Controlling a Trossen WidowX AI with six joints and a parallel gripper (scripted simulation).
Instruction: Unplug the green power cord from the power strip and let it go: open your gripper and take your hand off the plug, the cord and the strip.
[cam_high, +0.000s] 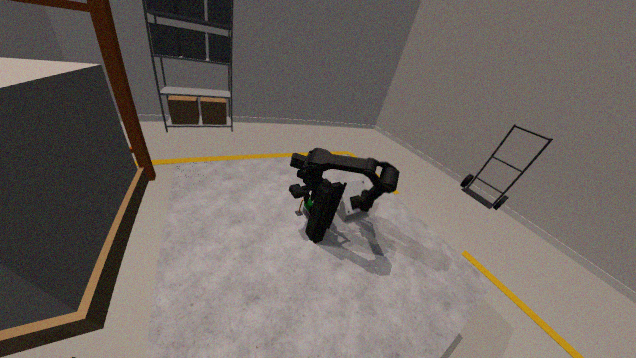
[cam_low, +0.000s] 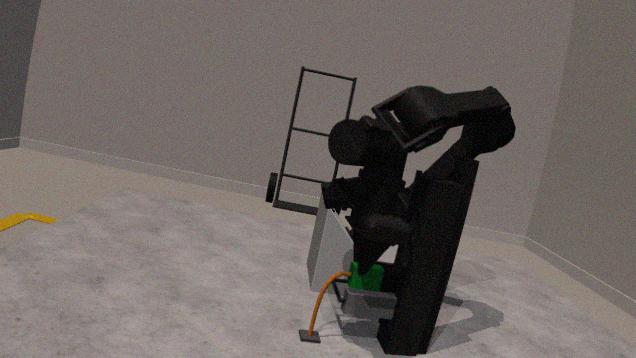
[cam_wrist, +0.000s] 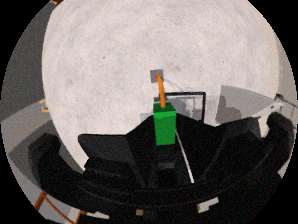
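Now: the green plug 30 mm to the left of my gripper tip.
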